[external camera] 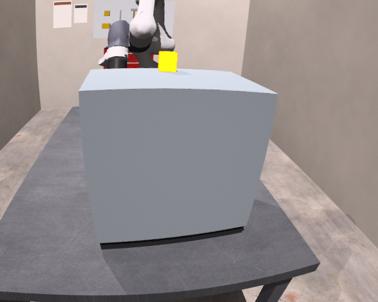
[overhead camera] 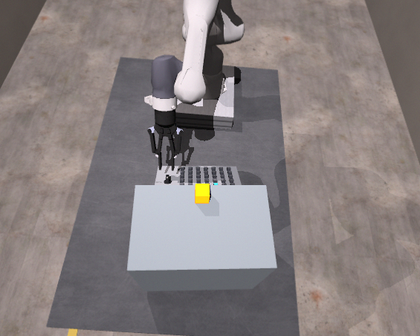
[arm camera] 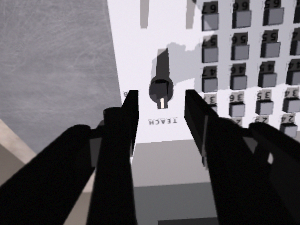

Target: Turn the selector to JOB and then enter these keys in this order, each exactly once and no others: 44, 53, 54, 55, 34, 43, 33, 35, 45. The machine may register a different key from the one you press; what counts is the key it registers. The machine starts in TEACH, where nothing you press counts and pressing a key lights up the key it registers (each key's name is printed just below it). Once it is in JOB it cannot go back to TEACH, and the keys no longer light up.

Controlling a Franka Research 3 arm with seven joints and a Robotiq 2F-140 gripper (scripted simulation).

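Now: the black selector knob 5 cm ahead of my hand and 6 cm below it.
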